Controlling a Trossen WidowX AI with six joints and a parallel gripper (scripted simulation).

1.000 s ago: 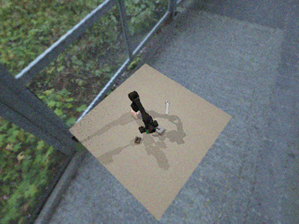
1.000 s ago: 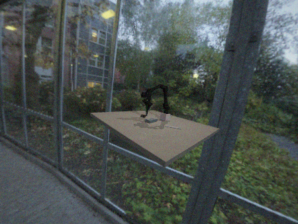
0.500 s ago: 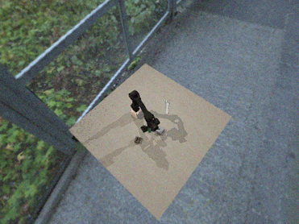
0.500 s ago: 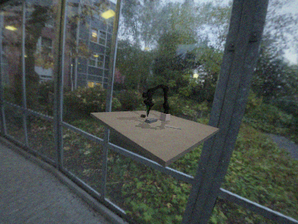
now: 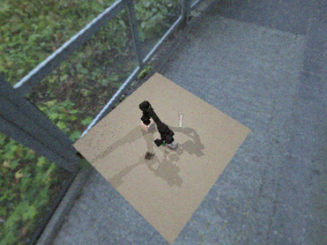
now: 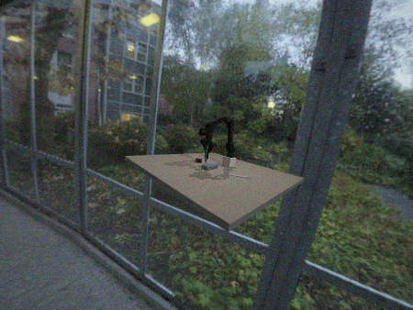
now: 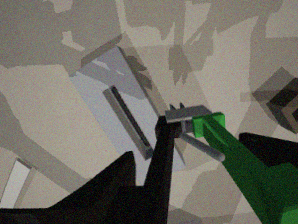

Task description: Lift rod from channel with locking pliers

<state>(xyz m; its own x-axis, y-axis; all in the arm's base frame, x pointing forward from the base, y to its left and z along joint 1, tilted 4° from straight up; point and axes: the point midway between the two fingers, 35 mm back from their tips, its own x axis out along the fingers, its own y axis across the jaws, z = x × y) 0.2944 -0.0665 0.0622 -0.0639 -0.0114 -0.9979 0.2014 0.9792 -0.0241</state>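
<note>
The grey block is 12 cm below my gripper tip, 5 cm to the left of it and 1 cm behind it. Also, from my gripper tip: white bar 37 cm to the left, 14 cm below, 8 cm behind; then dark holster 17 cm to the right, 13 cm below, 7 cm behind; then dark rod 13 cm below, 5 cm to the left.
</note>
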